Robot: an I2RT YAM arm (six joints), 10 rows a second.
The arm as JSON. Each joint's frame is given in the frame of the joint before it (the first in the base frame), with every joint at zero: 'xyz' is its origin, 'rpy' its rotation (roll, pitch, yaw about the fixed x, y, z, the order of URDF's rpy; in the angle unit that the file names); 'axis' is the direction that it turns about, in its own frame. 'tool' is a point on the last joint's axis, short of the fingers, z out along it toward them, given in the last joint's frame.
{
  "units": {
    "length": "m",
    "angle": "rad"
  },
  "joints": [
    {
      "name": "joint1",
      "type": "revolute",
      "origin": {
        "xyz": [
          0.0,
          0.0,
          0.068
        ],
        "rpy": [
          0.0,
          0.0,
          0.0
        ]
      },
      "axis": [
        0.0,
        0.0,
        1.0
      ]
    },
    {
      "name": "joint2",
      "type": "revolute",
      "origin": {
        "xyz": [
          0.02,
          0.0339,
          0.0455
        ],
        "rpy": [
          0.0,
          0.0,
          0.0
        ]
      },
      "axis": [
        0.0,
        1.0,
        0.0
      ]
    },
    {
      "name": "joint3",
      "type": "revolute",
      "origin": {
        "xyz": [
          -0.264,
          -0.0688,
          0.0
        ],
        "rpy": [
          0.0,
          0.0,
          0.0
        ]
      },
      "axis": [
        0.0,
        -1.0,
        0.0
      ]
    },
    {
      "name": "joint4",
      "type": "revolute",
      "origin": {
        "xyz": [
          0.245,
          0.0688,
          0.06
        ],
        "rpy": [
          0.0,
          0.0,
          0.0
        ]
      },
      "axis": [
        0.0,
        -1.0,
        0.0
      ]
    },
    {
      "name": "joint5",
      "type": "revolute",
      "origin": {
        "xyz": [
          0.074,
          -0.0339,
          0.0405
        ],
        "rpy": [
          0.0,
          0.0,
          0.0
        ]
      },
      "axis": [
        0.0,
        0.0,
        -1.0
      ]
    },
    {
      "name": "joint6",
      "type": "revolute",
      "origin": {
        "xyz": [
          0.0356,
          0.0,
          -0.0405
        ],
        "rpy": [
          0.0,
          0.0,
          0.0
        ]
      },
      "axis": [
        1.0,
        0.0,
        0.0
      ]
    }
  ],
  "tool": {
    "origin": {
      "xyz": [
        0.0,
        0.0,
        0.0
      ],
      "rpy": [
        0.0,
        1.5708,
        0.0
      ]
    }
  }
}
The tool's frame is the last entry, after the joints.
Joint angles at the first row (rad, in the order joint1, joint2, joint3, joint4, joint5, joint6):
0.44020 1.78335 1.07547 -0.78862 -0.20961 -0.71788
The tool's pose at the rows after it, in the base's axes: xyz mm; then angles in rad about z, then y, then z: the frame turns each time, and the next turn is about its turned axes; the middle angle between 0 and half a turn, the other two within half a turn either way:
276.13, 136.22, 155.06, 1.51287, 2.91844, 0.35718
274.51, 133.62, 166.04, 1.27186, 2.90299, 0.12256
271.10, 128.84, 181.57, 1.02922, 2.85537, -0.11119
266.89, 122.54, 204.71, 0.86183, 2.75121, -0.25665
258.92, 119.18, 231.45, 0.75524, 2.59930, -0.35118
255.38, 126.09, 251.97, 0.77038, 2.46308, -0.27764
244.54, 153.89, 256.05, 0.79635, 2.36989, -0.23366
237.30, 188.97, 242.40, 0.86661, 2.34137, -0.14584
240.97, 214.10, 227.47, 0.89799, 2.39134, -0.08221
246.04, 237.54, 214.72, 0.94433, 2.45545, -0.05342
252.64, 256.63, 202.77, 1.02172, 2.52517, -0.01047
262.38, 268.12, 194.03, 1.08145, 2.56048, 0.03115
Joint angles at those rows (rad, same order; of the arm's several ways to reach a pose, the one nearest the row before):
0.43575 1.75739 1.06789 -0.77416 -0.19614 -0.70939
0.43249 1.71037 1.05712 -0.75648 -0.17682 -0.70251
0.42462 1.64086 1.03920 -0.73157 -0.16119 -0.69652
0.41030 1.54623 1.02323 -0.69319 -0.16682 -0.67822
0.40954 1.43280 0.99845 -0.62071 -0.17579 -0.65041
0.43262 1.37595 1.00088 -0.54544 -0.20951 -0.54454
0.53989 1.35898 0.97501 -0.43173 -0.17783 -0.41944
0.65480 1.41740 0.95717 -0.32163 -0.15142 -0.29452
0.71254 1.51722 0.99979 -0.31173 -0.12606 -0.21860
0.75544 1.62125 1.06987 -0.34205 -0.11925 -0.20026
0.77953 1.72112 1.15096 -0.39811 -0.13910 -0.20938
0.78079 1.79758 1.21679 -0.42975 -0.16330 -0.22243

